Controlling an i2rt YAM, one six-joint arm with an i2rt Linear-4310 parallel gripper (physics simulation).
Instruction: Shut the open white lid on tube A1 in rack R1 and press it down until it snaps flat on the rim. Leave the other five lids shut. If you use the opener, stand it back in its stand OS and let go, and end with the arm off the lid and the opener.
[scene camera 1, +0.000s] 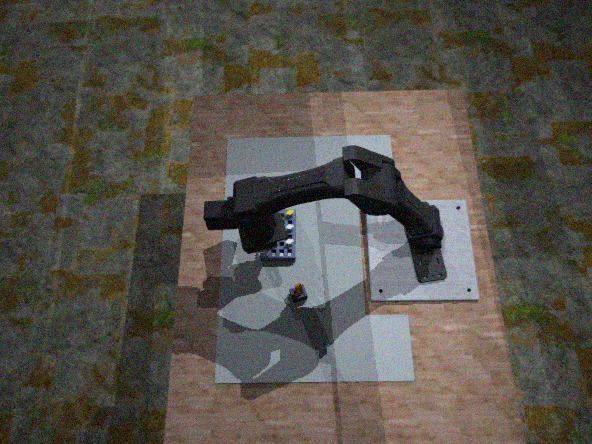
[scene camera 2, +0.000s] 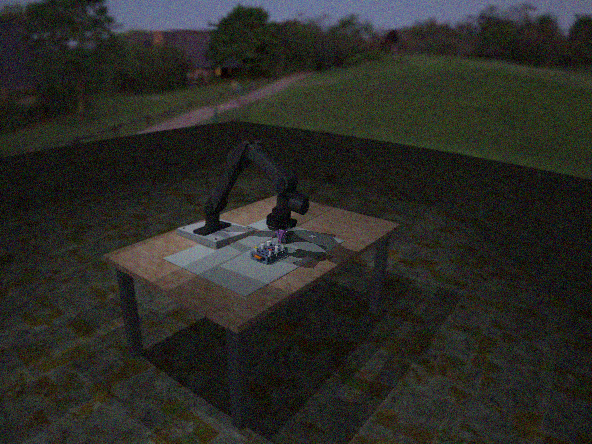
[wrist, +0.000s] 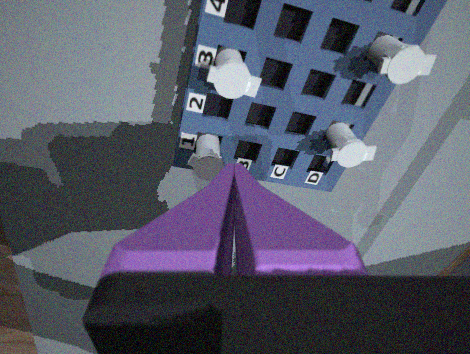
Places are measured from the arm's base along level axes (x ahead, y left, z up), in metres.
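Where they show: gripper, fingertip midpoint: (scene camera 1: 269, 247) (scene camera 2: 280, 242) (wrist: 234, 176); arm's base, origin of the base link: (scene camera 1: 422, 241) (scene camera 2: 212, 228).
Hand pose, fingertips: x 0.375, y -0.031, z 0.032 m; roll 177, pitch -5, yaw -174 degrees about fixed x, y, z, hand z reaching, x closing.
Each offset is from my fingertips to the top centre of the thing. "spot": to the spot under its first point. Level surfaces: height alone.
The blue rack R1 {dx -0.026, dy -0.048, dz -0.004 m} (wrist: 240, 108) (scene camera 1: 280, 261) stands on the grey mat, partly under the arm in scene camera 1. In the wrist view, tube A1 {spot: dx +0.011, dy -0.006, dz -0.013 m} (wrist: 208, 145) stands in the corner hole by the labels 1 and A. Its lid {dx +0.011, dy -0.001, dz -0.004 m} (wrist: 204, 168) is in shadow at the tube's upper end; whether it is flat on the rim is unclear. My purple gripper (wrist: 234, 176) (scene camera 2: 280, 241) is shut and empty, its tips close to the right of that lid; contact cannot be told. The opener {dx -0.052, dy +0.113, dz +0.033 m} (scene camera 1: 298, 288), orange on top, stands in its dark stand (scene camera 1: 299, 297).
Other white lids show at A3 {dx +0.004, dy -0.039, dz -0.004 m} (wrist: 232, 80) and on two tubes in column D (wrist: 353, 153) (wrist: 405, 65), and look shut. A yellow piece {spot: dx -0.063, dy -0.084, dz -0.004 m} (scene camera 1: 290, 213) shows at the rack's far end. The arm's base plate (scene camera 1: 459, 250) lies right of the mat {dz -0.052 m} (scene camera 1: 390, 350) on the wooden table {dz -0.055 m} (scene camera 1: 450, 380).
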